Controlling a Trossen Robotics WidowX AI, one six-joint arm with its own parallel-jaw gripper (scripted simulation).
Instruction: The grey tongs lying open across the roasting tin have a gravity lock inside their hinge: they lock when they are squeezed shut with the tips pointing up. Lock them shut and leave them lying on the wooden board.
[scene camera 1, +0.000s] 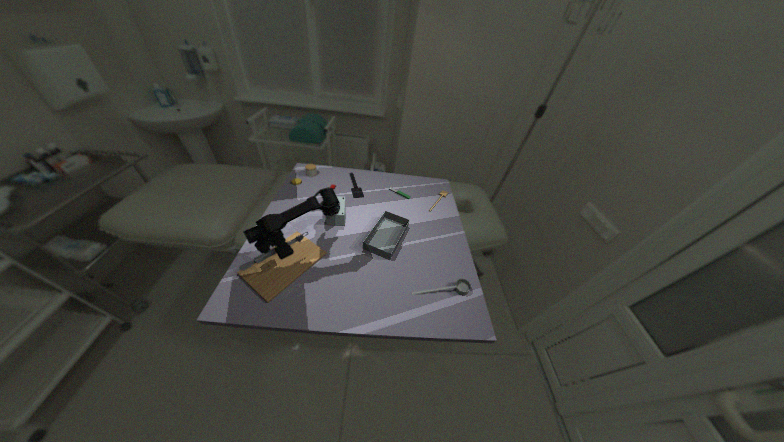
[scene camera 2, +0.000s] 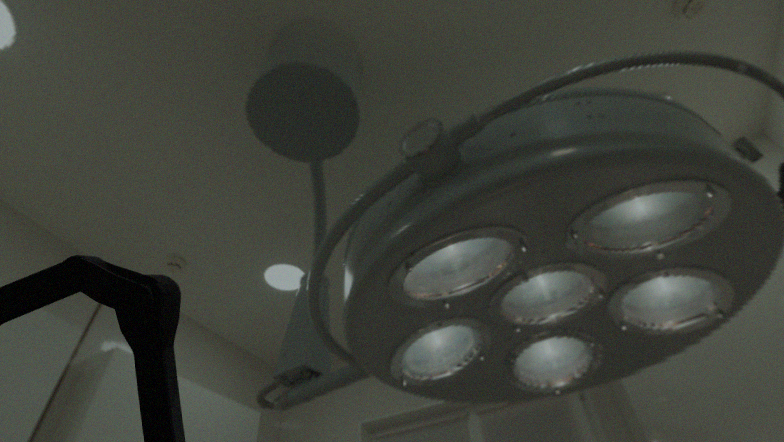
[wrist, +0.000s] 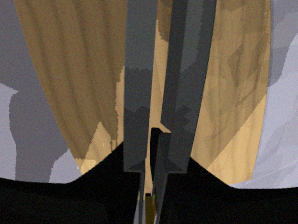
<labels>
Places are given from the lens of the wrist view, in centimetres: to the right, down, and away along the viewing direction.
my gripper (wrist: 147, 134): 0, 1, 10
wooden board (wrist: 79, 59): -6, -5, 16
</labels>
